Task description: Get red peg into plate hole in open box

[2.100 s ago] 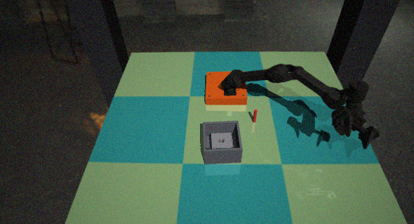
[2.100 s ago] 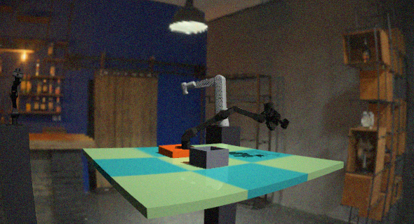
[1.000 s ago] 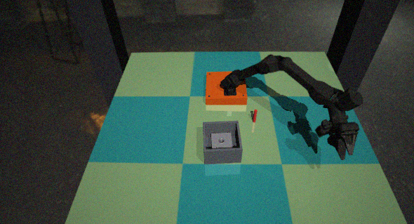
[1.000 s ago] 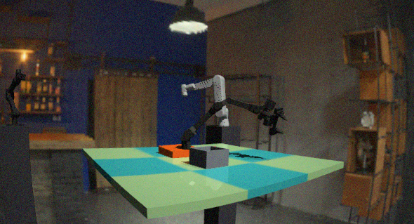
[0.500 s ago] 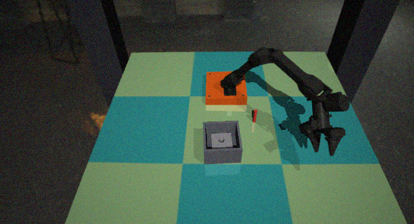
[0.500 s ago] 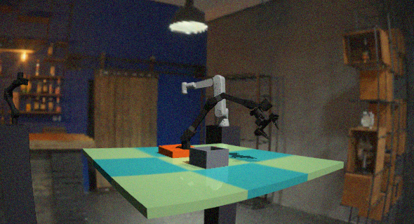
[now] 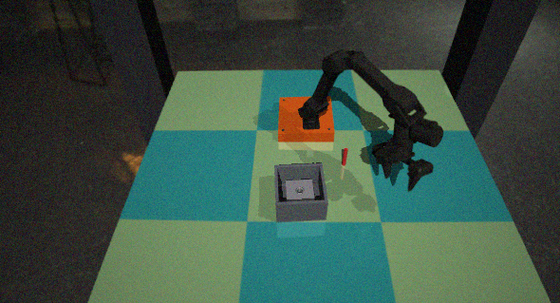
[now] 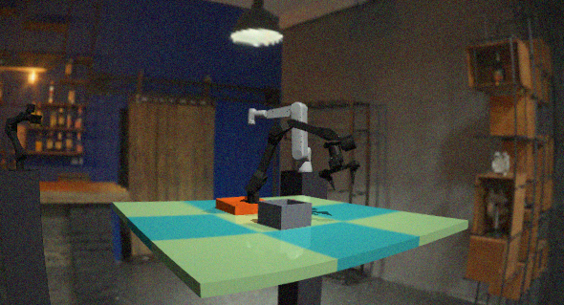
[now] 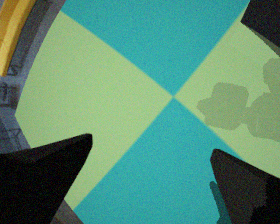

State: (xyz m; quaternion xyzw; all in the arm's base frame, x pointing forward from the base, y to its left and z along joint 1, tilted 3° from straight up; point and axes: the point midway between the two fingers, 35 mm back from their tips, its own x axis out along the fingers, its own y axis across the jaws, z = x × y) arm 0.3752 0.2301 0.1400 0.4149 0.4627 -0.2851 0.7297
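My gripper tip is now 220 mm past the red peg, 120 mm to the left of it and 110 mm above it. The rest, counted from my gripper tip: grey box (290 mm to the right, 120 mm below, 60 mm behind); grey plate (290 mm to the right, 110 mm below, 60 mm behind).
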